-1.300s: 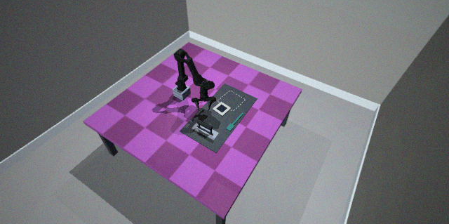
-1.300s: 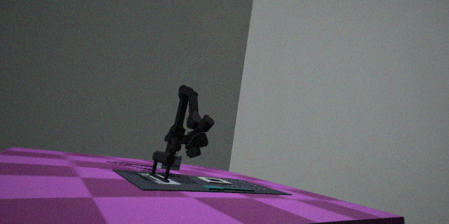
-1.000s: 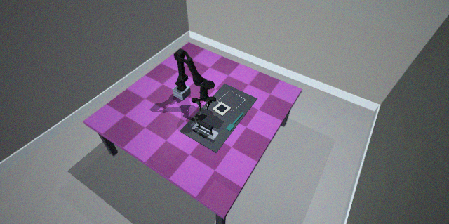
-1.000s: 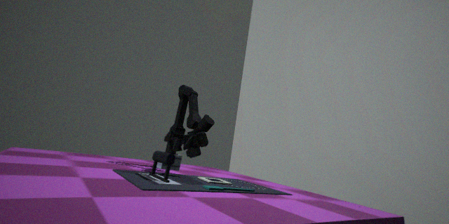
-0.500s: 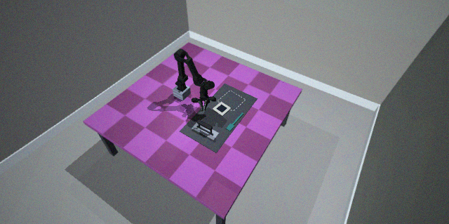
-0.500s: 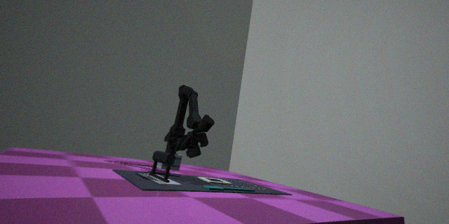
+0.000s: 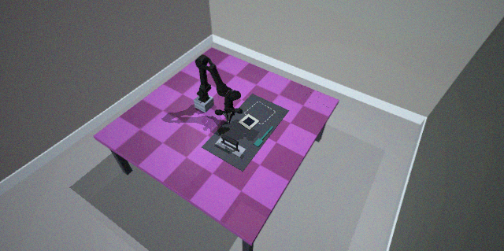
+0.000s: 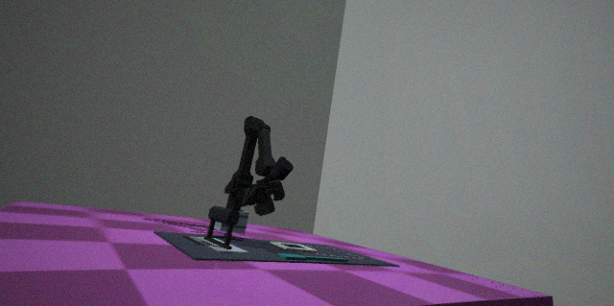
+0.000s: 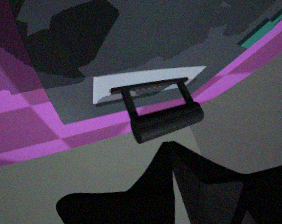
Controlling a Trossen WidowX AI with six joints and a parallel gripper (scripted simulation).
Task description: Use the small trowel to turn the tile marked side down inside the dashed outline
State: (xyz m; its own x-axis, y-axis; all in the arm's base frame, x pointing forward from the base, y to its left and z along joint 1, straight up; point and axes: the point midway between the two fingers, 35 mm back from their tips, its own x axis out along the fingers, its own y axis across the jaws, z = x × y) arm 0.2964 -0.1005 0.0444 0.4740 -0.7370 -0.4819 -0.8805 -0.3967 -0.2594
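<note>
The trowel is 90 mm to the right of my gripper tip, 70 mm below it and 50 mm ahead of it. From my gripper tip the other things lie so: tool-shaped bar 230 mm ahead, 100 mm below, 90 mm to the left; then dark mat 120 mm to the left, 120 mm below, 90 mm ahead; then tile 170 mm to the left, 100 mm below, 60 mm ahead.
</note>
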